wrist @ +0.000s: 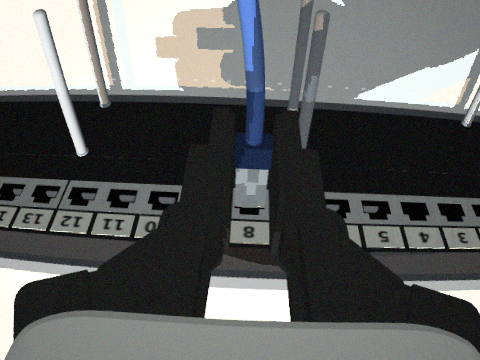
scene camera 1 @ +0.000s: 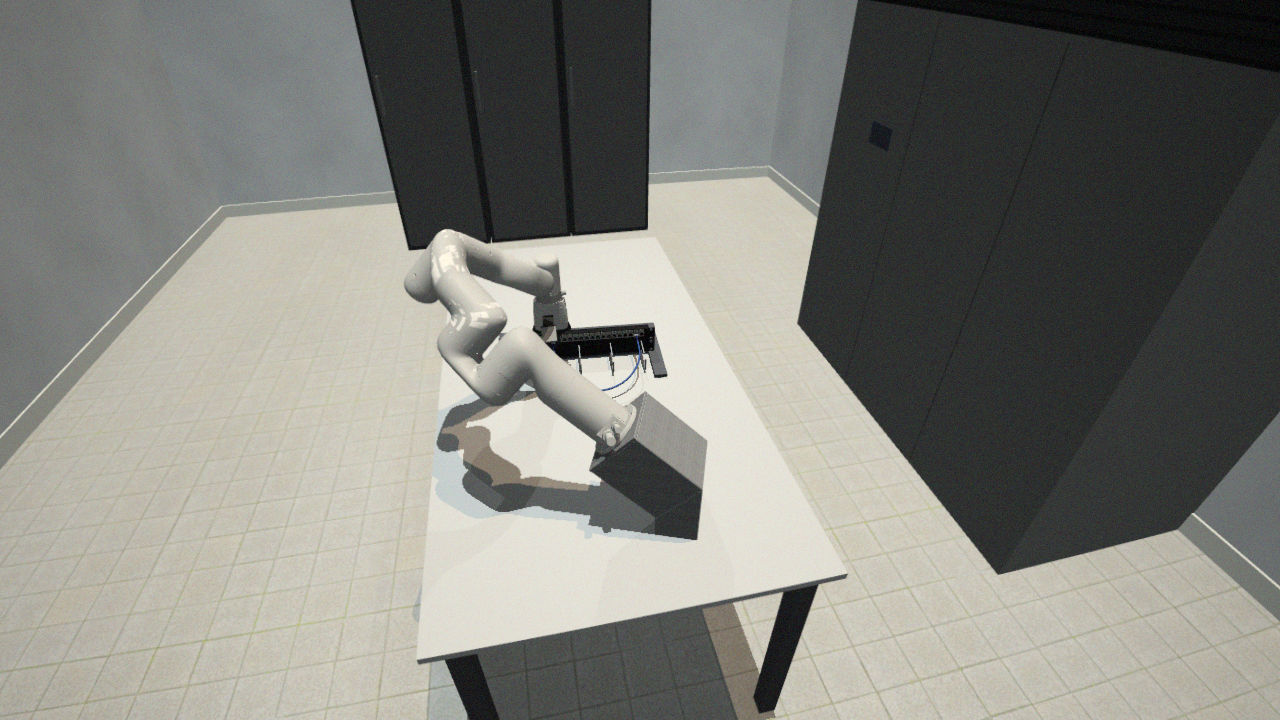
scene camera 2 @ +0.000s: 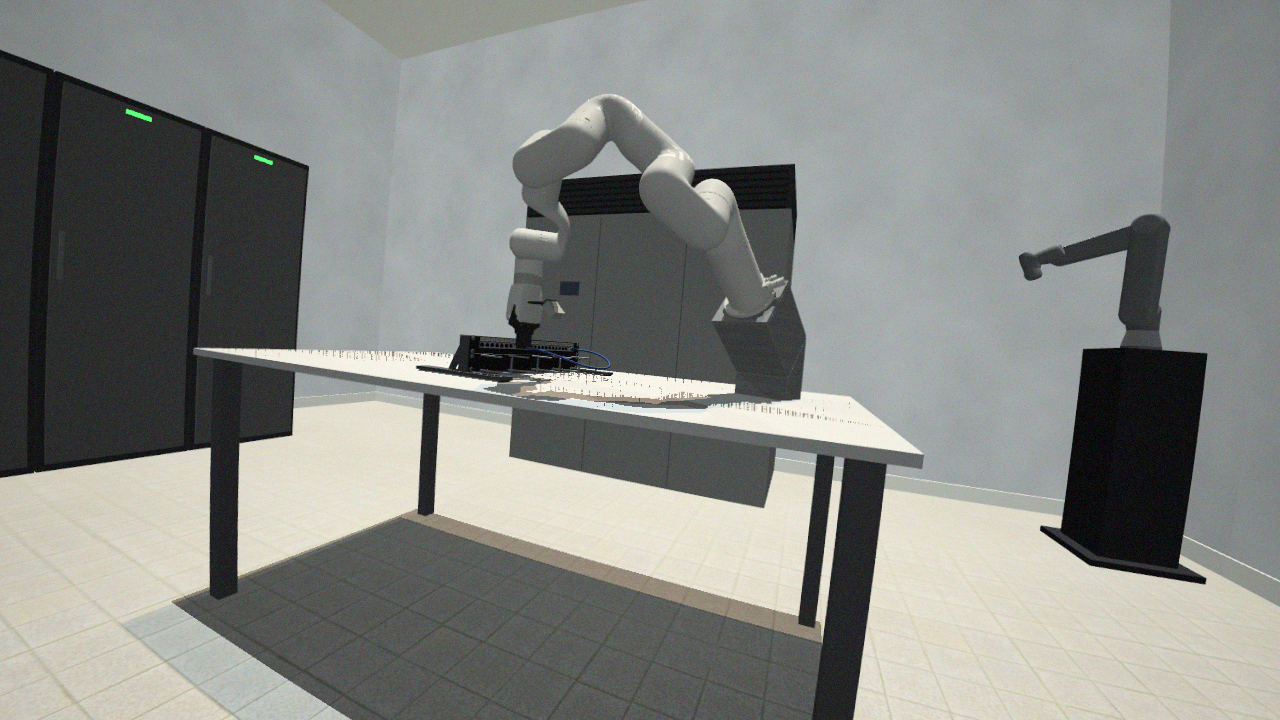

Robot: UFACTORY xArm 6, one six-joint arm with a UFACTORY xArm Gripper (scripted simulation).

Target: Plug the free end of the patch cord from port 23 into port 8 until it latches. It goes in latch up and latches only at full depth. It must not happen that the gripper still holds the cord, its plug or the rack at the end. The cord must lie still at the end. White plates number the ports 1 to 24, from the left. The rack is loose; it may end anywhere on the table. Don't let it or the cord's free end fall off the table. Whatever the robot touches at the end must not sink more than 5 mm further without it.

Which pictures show my gripper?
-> The wrist view, scene camera 1 and scene camera 2: all of them.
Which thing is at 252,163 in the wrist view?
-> A patch cord plug.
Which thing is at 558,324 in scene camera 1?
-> My gripper.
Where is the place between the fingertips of my gripper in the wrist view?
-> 253,140
